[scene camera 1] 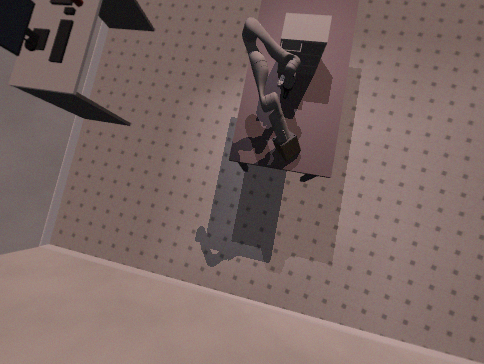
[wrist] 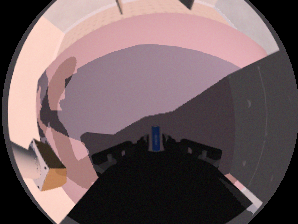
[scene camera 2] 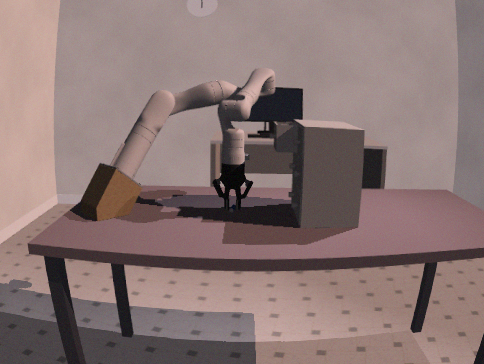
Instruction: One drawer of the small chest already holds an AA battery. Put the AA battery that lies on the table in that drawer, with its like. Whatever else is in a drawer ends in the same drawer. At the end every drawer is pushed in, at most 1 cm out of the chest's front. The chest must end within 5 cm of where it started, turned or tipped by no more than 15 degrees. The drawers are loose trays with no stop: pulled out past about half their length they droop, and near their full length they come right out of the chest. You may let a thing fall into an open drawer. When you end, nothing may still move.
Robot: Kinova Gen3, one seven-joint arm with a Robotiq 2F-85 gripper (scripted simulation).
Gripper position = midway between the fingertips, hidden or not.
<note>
I see my gripper (scene camera 2: pixel 232 210).
My gripper is seen too in the wrist view (wrist: pixel 155 138).
</note>
